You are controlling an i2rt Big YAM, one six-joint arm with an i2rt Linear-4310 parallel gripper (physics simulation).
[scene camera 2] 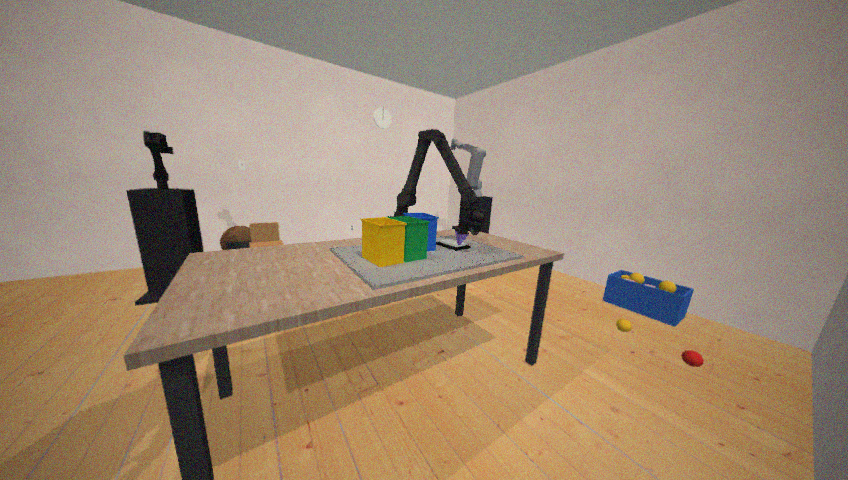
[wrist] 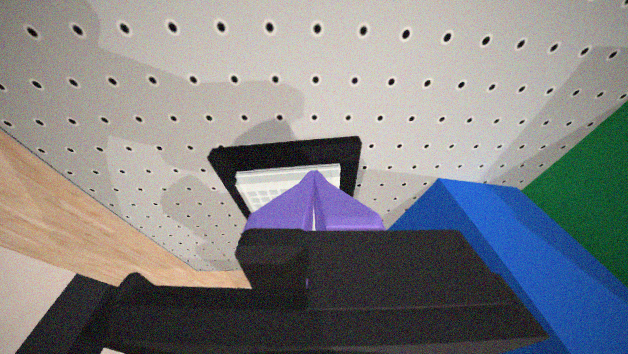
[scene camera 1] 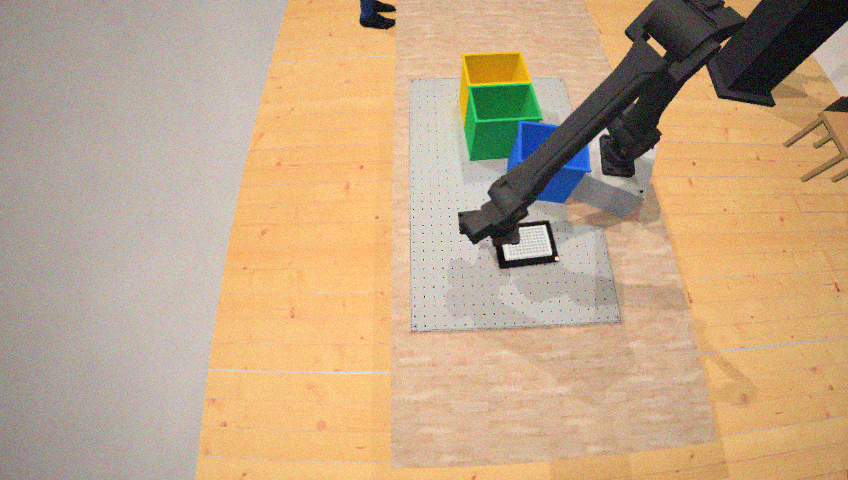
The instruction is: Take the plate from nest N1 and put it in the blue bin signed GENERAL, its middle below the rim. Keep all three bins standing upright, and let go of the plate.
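Pixels of known places: gripper, fingertip midpoint: (scene camera 2: 458,244) (wrist: 313,177); arm's base at its link origin: (scene camera 1: 615,156).
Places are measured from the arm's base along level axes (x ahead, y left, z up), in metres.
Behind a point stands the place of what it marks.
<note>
The white plate (scene camera 1: 531,242) @(y 0.233, x 0.213, z -0.103 m) (wrist: 257,197) @(y 0.272, x 0.266, z -0.094 m) with a grid of wells lies in a black nest frame (scene camera 1: 529,264) @(y 0.293, x 0.218, z -0.109 m) (wrist: 287,151) @(y 0.249, x 0.307, z -0.108 m) on the grey board. The nest's label is not readable. My gripper (scene camera 2: 461,240) @(y 0.228, x 0.295, z -0.094 m) (wrist: 313,177) @(y 0.228, x 0.295, z -0.094 m) is shut and empty, its purple fingertips together. In the wrist view the fingers cover part of the plate; in scene camera 2 they stand low over the nest. In scene camera 1 the fingertips are hidden by the hand. The blue bin (scene camera 1: 556,189) @(y 0.093, x 0.156, z -0.050 m) (scene camera 2: 433,237) @(y 0.072, x 0.282, z -0.047 m) (wrist: 495,220) @(y 0.059, x 0.281, z -0.069 m) stands upright beside the nest; no sign on it is readable.
The green bin (scene camera 1: 493,140) @(y -0.033, x 0.335, z -0.027 m) (scene camera 2: 416,240) @(y -0.086, x 0.404, z -0.024 m) (wrist: 595,200) @(y -0.038, x 0.312, z -0.073 m) and yellow bin (scene camera 1: 462,98) @(y -0.217, x 0.430, z -0.063 m) (scene camera 2: 382,243) @(y -0.257, x 0.437, z -0.018 m) stand upright in a row past the blue bin. My forearm (scene camera 1: 571,136) @(y 0.219, x 0.259, z 0.320 m) passes above the blue bin. A person's feet (scene camera 1: 377,20) show beyond the table.
</note>
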